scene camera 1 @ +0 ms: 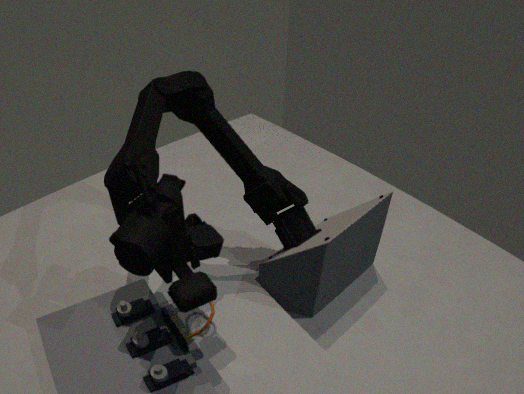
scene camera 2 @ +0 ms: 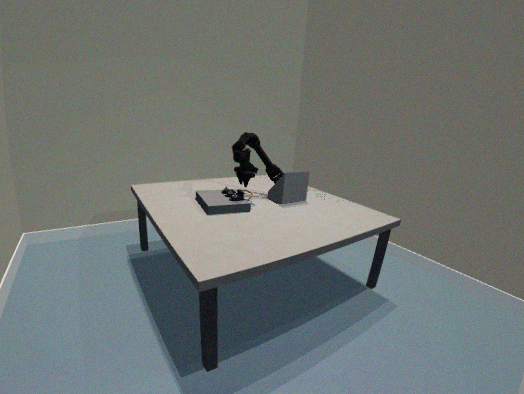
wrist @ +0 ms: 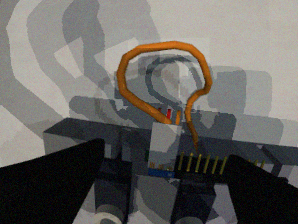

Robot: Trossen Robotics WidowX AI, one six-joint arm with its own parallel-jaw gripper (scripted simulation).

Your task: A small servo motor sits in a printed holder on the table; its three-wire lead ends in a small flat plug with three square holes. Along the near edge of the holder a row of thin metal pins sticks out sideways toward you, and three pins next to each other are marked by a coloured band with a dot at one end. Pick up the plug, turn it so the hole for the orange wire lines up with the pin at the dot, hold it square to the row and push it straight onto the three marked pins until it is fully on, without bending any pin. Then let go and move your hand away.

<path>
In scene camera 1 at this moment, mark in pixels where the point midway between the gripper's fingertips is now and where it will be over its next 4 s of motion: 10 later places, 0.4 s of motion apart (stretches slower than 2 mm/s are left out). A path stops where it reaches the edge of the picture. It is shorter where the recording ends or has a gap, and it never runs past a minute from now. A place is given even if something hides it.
My gripper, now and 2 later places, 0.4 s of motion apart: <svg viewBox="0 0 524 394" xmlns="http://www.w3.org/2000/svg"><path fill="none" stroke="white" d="M177 295L175 285L174 284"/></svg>
</path>
